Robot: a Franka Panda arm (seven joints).
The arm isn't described. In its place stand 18 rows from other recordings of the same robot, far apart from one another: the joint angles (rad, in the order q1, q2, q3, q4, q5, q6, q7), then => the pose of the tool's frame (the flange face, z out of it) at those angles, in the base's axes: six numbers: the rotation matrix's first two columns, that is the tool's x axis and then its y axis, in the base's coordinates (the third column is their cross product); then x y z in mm.
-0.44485 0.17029 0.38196 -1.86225 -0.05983 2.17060 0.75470 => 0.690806, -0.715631, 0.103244, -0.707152, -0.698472, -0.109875, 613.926, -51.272, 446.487
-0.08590 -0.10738 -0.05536 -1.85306 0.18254 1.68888 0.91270 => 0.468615, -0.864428, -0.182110, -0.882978, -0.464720, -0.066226, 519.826, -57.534, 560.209
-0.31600 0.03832 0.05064 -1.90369 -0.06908 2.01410 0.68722 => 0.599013, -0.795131, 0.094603, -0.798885, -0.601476, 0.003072, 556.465, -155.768, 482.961
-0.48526 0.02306 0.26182 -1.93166 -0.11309 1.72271 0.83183 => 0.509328, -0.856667, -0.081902, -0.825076, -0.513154, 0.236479, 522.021, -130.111, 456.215
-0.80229 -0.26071 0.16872 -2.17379 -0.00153 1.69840 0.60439 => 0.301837, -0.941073, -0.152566, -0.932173, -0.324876, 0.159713, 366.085, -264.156, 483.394
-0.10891 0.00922 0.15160 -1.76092 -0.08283 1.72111 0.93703 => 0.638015, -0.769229, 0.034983, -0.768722, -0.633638, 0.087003, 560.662, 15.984, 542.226
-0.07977 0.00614 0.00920 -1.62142 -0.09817 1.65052 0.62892 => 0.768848, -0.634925, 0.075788, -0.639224, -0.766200, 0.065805, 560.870, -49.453, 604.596
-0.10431 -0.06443 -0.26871 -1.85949 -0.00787 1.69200 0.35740 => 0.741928, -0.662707, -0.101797, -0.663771, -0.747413, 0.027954, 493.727, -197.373, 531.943
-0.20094 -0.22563 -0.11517 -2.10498 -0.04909 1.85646 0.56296 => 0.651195, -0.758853, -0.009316, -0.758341, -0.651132, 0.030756, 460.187, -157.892, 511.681
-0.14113 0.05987 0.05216 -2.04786 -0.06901 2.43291 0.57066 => 0.768362, -0.566365, 0.298078, -0.556932, -0.821155, -0.124623, 588.599, -53.107, 444.745
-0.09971 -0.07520 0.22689 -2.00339 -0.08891 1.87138 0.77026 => 0.817155, -0.575815, 0.026366, -0.574730, -0.810410, 0.113670, 525.599, 62.647, 484.790
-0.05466 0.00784 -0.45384 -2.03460 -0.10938 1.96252 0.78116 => 0.321810, -0.946712, 0.013229, -0.939468, -0.317549, 0.128694, 471.706, -270.679, 434.485
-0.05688 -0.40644 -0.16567 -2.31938 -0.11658 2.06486 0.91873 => 0.458239, -0.880096, 0.124289, -0.878161, -0.469891, -0.089643, 431.096, -109.608, 509.653
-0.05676 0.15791 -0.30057 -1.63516 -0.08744 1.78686 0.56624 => 0.622149, -0.779778, 0.069829, -0.781654, -0.613656, 0.111549, 572.714, -209.970, 525.084
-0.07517 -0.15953 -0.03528 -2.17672 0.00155 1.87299 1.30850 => 0.148397, -0.987946, -0.044048, -0.978657, -0.153113, 0.137064, 481.976, -53.764, 448.146
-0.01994 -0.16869 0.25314 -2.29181 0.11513 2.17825 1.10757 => 0.590246, -0.806748, -0.027712, -0.806263, -0.587521, -0.068993, 478.042, 120.118, 422.488
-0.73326 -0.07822 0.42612 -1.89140 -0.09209 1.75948 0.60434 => 0.627482, -0.778424, 0.017927, -0.772944, -0.619957, 0.134947, 507.993, -163.721, 527.644
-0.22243 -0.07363 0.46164 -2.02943 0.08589 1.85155 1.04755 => 0.661960, -0.743340, -0.096204, -0.740031, -0.668536, 0.073576, 506.053, 134.279, 466.839
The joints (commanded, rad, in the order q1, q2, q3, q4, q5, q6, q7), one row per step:
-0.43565 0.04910 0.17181 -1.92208 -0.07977 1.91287 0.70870
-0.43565 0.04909 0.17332 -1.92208 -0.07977 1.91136 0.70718
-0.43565 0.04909 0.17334 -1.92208 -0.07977 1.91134 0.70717
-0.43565 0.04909 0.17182 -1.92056 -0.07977 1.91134 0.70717
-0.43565 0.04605 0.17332 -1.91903 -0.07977 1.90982 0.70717
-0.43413 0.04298 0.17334 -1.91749 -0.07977 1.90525 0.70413
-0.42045 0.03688 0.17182 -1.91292 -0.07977 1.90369 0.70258
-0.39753 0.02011 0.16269 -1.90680 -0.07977 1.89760 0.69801
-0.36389 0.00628 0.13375 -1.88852 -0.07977 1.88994 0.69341
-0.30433 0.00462 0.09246 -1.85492 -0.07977 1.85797 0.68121
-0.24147 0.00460 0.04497 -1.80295 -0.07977 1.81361 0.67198
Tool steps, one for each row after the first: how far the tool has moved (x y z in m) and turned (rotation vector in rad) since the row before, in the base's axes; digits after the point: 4 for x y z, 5 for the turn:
0.0001 0.0008 -0.0001 0.00052 0.00150 0.00292
0.0000 0.0000 0.0000 0.00001 0.00002 0.00003
0.0000 -0.0009 0.0007 -0.00046 -0.00144 -0.00153
0.0000 0.0009 0.0023 -0.00127 -0.00279 0.00139
-0.0004 0.0010 0.0021 -0.00044 0.00032 0.00426
0.0017 0.0068 0.0054 -0.00329 -0.00835 0.01357
0.0001 0.0084 0.0117 -0.00685 -0.01501 0.01790
0.0006 0.0029 0.0157 -0.00799 -0.02269 0.00869
0.0034 0.0095 0.0142 -0.00166 -0.00212 0.02801
0.0036 0.0077 0.0211 -0.00257 -0.00667 0.02116

